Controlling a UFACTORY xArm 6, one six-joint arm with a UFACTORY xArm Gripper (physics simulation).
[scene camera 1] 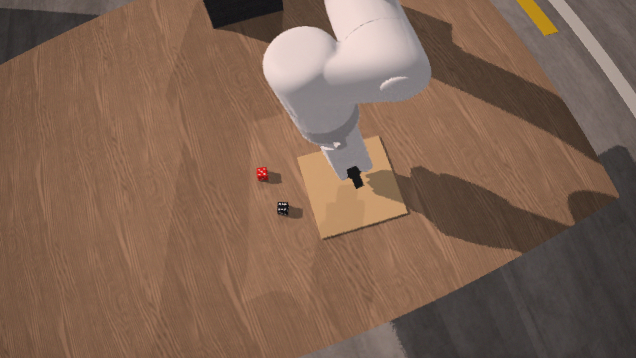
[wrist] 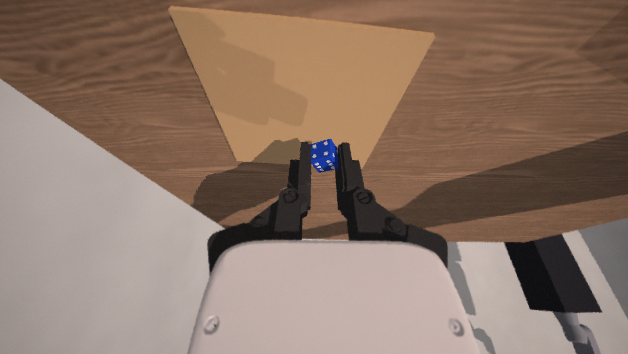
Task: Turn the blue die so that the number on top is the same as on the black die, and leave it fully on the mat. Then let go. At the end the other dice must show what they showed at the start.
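Places are measured from the arm's base along level axes (x left, y back, z up), in millimetres.
Pixels of known places: gripper, fingertip midpoint: (wrist: 323, 156).
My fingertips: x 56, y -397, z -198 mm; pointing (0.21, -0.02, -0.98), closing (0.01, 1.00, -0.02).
Note:
Behind a point stands the place of what it marks.
My gripper (scene camera 1: 356, 183) {x 56, y -397, z -198 mm} (wrist: 323, 156) {x 56, y -397, z -198 mm} is shut on the blue die (wrist: 324, 156) {x 39, y -397, z -186 mm}, which sits between the fingertips. In the wrist view one blue face with four pips shows, with another pipped face below it. The blue die is hidden in the scene view. The gripper is over the tan mat (scene camera 1: 382, 210) {x 80, y -472, z -231 mm} (wrist: 345, 70) {x 9, y -386, z -231 mm}, above its surface; the exact height is unclear. The black die (scene camera 1: 283, 208) {x -61, y -418, z -219 mm} stands on the table left of the mat; its pips are too small to count surely. The red die (scene camera 1: 262, 174) {x -74, y -353, z -219 mm} stands farther back, showing five pips.
The wooden table (scene camera 1: 125, 200) {x -319, y -301, z -235 mm} (wrist: 500, 65) {x 5, y -288, z -235 mm} surrounds the mat. A black block (scene camera 1: 244, 11) {x -5, y -3, z -209 mm} stands at the back edge in the scene view. The white arm (scene camera 1: 345, 65) {x 25, y -426, z 107 mm} reaches over the mat's back part. Arm shadows fall across the mat and table.

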